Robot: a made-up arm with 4 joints. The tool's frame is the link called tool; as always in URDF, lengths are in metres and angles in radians. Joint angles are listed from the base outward. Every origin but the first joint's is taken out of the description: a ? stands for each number. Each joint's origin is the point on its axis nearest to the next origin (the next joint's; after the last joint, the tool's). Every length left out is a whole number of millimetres.
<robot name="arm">
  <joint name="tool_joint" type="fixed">
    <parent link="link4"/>
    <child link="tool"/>
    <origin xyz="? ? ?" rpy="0 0 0"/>
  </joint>
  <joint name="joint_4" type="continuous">
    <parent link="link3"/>
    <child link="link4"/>
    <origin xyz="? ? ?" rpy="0 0 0"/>
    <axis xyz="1 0 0"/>
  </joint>
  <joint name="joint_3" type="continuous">
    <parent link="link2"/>
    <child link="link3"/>
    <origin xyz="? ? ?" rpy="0 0 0"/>
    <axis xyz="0 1 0"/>
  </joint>
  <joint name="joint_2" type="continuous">
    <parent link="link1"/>
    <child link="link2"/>
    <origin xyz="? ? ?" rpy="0 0 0"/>
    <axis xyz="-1 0 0"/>
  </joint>
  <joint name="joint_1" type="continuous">
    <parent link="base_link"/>
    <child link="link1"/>
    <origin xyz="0 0.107 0.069" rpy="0 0 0"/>
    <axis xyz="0 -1 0"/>
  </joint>
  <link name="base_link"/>
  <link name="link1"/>
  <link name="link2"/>
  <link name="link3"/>
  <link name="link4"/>
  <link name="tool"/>
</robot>
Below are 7 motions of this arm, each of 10 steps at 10 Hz.
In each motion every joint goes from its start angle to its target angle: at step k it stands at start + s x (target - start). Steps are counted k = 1, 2, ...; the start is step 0. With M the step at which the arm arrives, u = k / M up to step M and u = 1 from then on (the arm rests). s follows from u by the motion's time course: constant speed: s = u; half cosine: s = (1 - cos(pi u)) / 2; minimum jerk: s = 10 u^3 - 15 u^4 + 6 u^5.
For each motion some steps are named. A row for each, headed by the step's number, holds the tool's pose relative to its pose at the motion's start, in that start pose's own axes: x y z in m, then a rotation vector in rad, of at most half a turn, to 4 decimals.
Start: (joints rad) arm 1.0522 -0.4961 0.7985 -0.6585
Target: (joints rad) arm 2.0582 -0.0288 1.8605 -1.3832
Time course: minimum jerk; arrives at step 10
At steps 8, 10:
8: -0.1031 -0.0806 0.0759 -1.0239 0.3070 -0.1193
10: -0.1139 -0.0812 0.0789 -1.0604 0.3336 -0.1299

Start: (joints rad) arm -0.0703 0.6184 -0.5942 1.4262
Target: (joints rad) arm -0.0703 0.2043 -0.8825 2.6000
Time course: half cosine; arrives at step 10
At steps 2, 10:
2: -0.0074 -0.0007 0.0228 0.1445 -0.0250 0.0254
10: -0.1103 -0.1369 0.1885 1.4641 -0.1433 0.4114

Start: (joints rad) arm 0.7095 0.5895 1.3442 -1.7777
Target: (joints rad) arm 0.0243 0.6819 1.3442 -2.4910
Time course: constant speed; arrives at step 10
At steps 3, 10:
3: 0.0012 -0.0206 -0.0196 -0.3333 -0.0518 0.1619
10: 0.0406 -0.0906 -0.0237 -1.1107 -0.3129 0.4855

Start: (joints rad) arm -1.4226 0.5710 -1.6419 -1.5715
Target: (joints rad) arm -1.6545 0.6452 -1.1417 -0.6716
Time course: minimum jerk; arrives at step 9
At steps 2, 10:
2: -0.0042 0.0055 0.0105 0.0786 -0.0034 0.0533
10: -0.0568 -0.0053 0.1362 0.9812 0.2202 0.6922

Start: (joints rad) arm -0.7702 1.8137 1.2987 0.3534
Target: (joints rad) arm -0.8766 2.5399 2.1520 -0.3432
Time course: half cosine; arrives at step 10
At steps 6, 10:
6: -0.0391 0.0000 -0.0830 -0.4963 0.4558 -0.5474
10: -0.0799 0.0126 -0.1186 -0.6051 0.7615 -0.7660

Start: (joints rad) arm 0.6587 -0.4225 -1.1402 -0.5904
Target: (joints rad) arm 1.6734 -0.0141 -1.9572 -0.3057
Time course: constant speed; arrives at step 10
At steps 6, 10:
6: 0.0928 0.0277 0.1093 0.2911 -1.0728 -0.2768
10: 0.0838 0.0283 0.1843 0.4329 -1.8177 -0.4074

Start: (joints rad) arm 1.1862 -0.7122 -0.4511 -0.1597
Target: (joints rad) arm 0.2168 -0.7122 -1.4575 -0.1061
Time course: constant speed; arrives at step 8
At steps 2, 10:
2: -0.0331 -0.0163 0.0065 -0.0729 -0.0466 -0.1413
10: -0.1253 -0.0309 0.0704 -0.4534 -0.1898 -0.3865

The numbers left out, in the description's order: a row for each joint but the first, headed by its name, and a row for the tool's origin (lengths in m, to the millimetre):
tool: 0 0.118 -0.044
joint_4: 0.039 0 0.042
joint_3: 0 -0.18 0.102
joint_2: 0.074 0 -0.158

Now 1 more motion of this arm.
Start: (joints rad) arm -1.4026 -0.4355 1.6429 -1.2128
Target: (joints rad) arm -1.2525 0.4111 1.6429 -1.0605
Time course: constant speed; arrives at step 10
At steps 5, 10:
5: -0.0636 0.0160 0.0503 0.0887 0.3621 -0.2314
10: -0.0960 0.0443 0.1164 0.2018 0.7008 -0.4957

